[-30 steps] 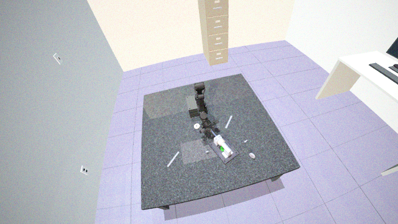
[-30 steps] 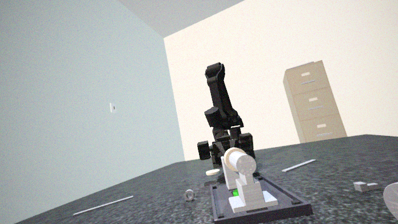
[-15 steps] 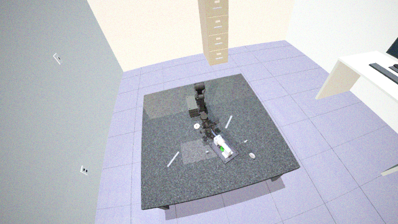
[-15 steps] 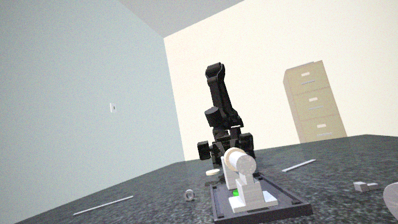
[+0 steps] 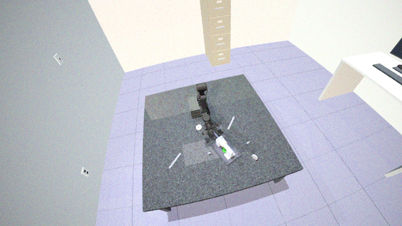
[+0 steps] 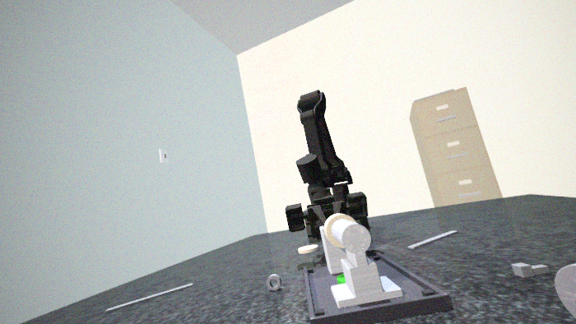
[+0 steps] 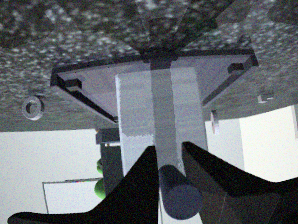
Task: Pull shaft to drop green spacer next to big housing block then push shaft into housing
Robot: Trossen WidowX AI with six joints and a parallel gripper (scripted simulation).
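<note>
The grey shaft lies 50 mm ahead of my gripper tip, 20 mm to the left of it and 20 mm above it. From my gripper tip the other things lie so: bolt 250 mm to the left, 110 mm ahead, 60 mm below; green spacer 110 mm ahead, 50 mm below, 40 mm to the left.
</note>
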